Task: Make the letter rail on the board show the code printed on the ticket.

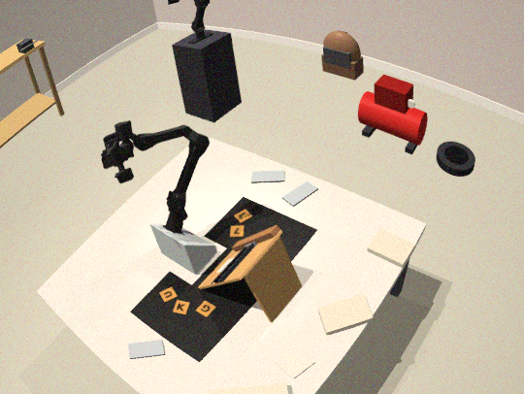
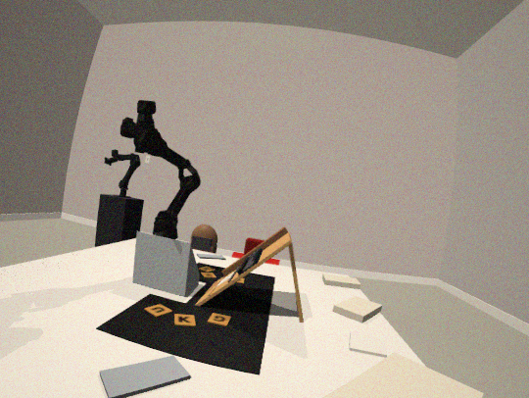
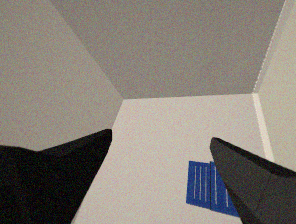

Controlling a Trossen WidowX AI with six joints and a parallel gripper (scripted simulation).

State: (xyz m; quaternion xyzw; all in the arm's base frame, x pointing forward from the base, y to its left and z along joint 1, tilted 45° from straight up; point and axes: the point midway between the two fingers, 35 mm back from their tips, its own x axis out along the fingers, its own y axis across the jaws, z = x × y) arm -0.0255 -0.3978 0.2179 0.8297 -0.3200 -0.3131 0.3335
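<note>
The 7 tile lies 56 cm below my gripper tip, 36 cm to the left of it and 16 cm ahead of it. Round my gripper tip: k tile (56 cm below, 23 cm ahead, 7 cm to the right); then white ticket (49 cm below, 28 cm ahead, 16 cm to the left); then u tile (56 cm below, 14 cm ahead, 6 cm to the right).
</note>
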